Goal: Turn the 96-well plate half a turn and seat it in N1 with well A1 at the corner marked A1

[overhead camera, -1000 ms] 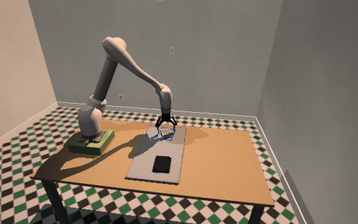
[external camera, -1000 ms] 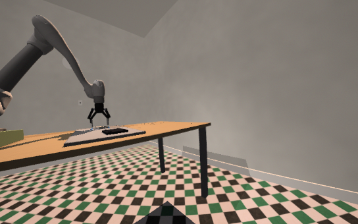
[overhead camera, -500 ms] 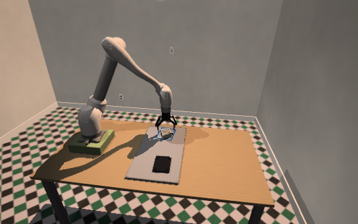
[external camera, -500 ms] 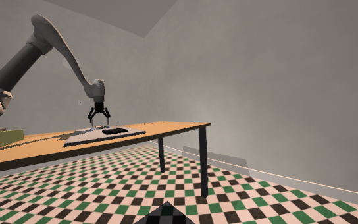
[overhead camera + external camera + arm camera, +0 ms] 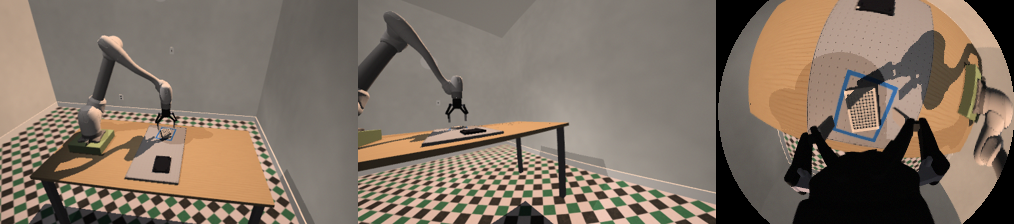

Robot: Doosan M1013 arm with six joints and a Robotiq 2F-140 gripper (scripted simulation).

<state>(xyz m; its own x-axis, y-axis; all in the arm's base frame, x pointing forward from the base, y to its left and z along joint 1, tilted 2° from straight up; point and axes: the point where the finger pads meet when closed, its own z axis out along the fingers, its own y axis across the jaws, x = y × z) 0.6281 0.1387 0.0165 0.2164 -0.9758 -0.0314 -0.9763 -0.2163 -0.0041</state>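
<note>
The white 96-well plate is 6 cm below my hand. The rest, counted from my hand: black plate nest N1: 1 cm behind, 41 cm to the right, 6 cm below.
</note>
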